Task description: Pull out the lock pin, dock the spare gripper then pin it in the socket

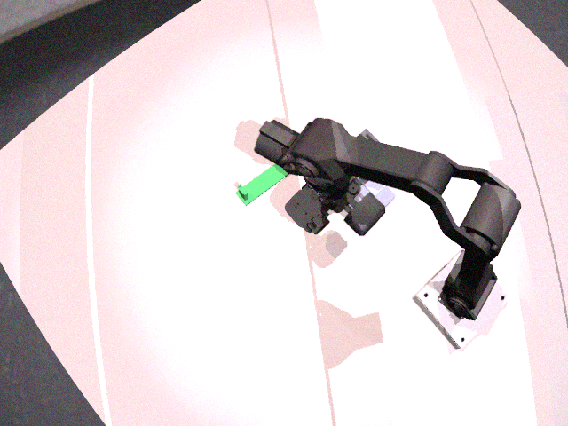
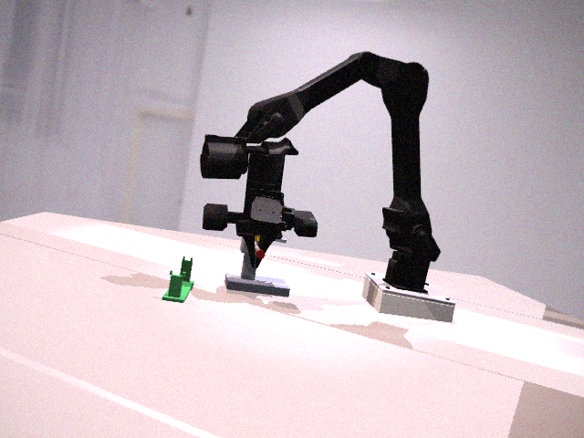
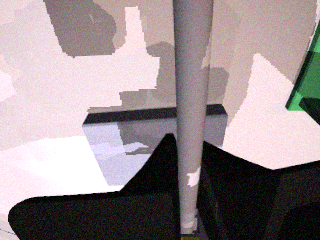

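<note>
Now: gripper tip 10 mm past the grey mount, 40 mm to the left of it and 10 mm below it. The rest, counted from my gripper tip: spare gripper: 10 mm behind, 50 mm to the right, 80 mm above; then green rack: 120 mm ahead, 40 mm to the left, 20 mm below.
</note>
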